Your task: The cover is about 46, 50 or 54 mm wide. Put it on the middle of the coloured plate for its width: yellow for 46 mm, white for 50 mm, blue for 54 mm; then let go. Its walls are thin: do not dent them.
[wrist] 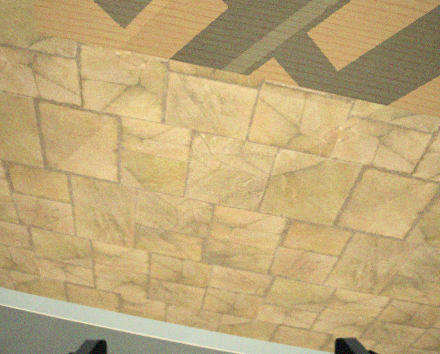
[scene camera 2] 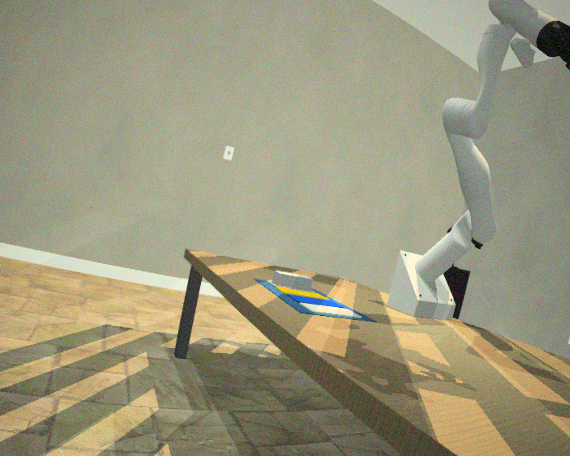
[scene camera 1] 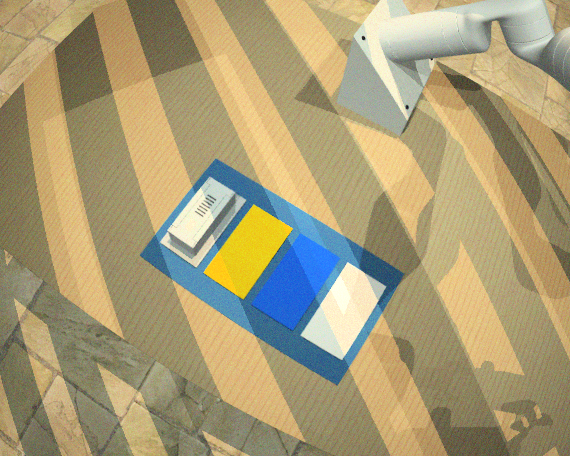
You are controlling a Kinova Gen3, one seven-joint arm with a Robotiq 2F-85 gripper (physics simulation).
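Places are measured from the arm's base along level axes (x ahead, y left, z up), in centimetres.
Pixels of known places: arm's base, origin of its link: (scene camera 2: pixel 424 271) (scene camera 1: pixel 392 40).
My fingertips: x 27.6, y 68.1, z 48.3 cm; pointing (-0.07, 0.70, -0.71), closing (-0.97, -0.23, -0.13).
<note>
Ahead of a thing's pixels: the offset from my fingertips to its top centre. "pt": to the spot under its first point. Level surfaces: height alone.
The cover {dx +18.3, dy -79.3, dz -59.0 cm} (scene camera 1: pixel 202 220) (scene camera 2: pixel 292 280), a pale box with dark slots on top, rests upright on a pale grey pad {pt dx +24.9, dy -76.0, dz -62.9 cm} (scene camera 1: pixel 196 261) at the left end of the blue mat {dz -63.4 cm} (scene camera 1: pixel 204 286). Its width cannot be read by eye. Beside it lie the yellow plate (scene camera 1: pixel 247 251) (scene camera 2: pixel 302 293), then the blue plate (scene camera 1: pixel 296 282) (scene camera 2: pixel 320 301), then the white plate (scene camera 1: pixel 344 311) (scene camera 2: pixel 332 311), all bare. My gripper (wrist: pixel 221 346) is open and empty, with its fingertips far apart at the lower edge of the wrist view. It is high and away from the cover, which does not show in the wrist view.
The arm's base (scene camera 1: pixel 380 85) (scene camera 2: pixel 420 300) stands on the wooden table {dz -63.6 cm} (scene camera 1: pixel 280 125) (scene camera 2: pixel 380 360), beyond the mat. The arm rises high at the right in scene camera 2. The wrist view shows stone floor (wrist: pixel 225 175), a table edge and a wall skirting (wrist: pixel 165 327).
</note>
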